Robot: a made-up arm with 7 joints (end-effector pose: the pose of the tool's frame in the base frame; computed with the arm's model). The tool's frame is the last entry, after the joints.
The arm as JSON. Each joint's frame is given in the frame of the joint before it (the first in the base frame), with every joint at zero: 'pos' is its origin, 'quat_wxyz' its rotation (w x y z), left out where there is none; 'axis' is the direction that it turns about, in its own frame. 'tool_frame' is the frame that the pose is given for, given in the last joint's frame.
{
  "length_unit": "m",
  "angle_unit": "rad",
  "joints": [
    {
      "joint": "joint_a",
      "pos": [
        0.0,
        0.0,
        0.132
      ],
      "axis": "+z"
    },
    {
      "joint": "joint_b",
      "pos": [
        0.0,
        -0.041,
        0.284
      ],
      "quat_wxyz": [
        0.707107,
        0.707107,
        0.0,
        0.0
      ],
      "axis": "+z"
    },
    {
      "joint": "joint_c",
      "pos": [
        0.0,
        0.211,
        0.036
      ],
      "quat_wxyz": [
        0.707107,
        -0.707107,
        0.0,
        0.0
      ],
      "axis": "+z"
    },
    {
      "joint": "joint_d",
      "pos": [
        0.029,
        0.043,
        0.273
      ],
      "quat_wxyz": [
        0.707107,
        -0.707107,
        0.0,
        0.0
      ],
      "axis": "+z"
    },
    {
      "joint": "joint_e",
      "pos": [
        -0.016,
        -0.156,
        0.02
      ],
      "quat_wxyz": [
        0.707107,
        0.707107,
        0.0,
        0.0
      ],
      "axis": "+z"
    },
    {
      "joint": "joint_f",
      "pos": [
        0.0,
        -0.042,
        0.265
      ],
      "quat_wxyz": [
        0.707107,
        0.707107,
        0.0,
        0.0
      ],
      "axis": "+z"
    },
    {
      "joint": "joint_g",
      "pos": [
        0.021,
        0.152,
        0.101
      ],
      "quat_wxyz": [
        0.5,
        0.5,
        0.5,
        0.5
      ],
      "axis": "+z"
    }
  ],
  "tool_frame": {
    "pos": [
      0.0,
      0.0,
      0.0
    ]
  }
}
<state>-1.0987 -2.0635 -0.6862 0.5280 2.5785 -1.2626 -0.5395</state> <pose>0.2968 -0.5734 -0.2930 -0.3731 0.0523 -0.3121 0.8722</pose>
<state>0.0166 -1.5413 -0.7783 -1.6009 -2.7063 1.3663 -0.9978</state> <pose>0.5132 0.4245 0.5701 -0.2913 -0.2047 -0.2167 0.9090</pose>
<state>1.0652 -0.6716 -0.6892 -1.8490 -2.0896 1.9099 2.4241</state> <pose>-0.2315 0.2751 0.7145 0.5570 -0.2400 -0.7198 0.3378</pose>
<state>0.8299 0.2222 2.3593 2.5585 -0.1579 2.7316 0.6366</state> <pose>-0.2756 -0.0470 0.6804 -0.0756 -0.7077 0.2150 0.6688</pose>
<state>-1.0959 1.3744 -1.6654 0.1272 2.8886 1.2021 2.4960</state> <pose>-0.7114 0.6573 0.7442 -0.4931 -0.3281 -0.2709 0.7588</pose>
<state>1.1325 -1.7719 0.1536 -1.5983 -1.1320 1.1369 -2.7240</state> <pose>0.1813 0.3135 0.8343 0.0237 0.3191 0.1786 0.9305</pose>
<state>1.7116 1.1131 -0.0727 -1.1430 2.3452 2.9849 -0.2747</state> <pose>0.0330 -0.7058 0.5822 0.5391 0.1206 0.6032 0.5753</pose>
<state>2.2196 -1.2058 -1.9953 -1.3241 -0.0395 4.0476 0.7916</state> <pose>-0.5172 0.3728 0.6201 0.7291 -0.0436 0.6607 0.1731</pose>
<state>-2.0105 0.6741 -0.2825 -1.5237 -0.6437 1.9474 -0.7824</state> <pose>0.2436 0.3734 0.4232 -0.8437 0.3862 -0.2586 0.2684</pose>
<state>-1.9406 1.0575 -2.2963 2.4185 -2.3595 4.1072 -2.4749</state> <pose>-0.2411 0.5469 0.4327 -0.0253 0.1953 -0.7110 0.6751</pose>
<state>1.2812 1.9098 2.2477 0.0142 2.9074 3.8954 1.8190</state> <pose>0.0384 -0.7273 0.0139 -0.6629 0.2992 0.5133 0.4556</pose>
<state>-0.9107 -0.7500 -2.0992 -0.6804 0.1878 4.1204 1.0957</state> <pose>0.3469 -0.4195 1.0151 -0.3517 -0.8315 -0.1954 0.3832</pose>
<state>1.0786 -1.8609 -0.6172 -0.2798 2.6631 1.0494 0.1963</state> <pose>0.4393 0.8408 0.0193 -0.6139 0.1698 0.2994 0.7104</pose>
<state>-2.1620 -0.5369 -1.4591 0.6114 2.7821 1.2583 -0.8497</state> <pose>-0.7349 -0.1965 0.9937 -0.0634 -0.3558 0.6009 0.7129</pose>
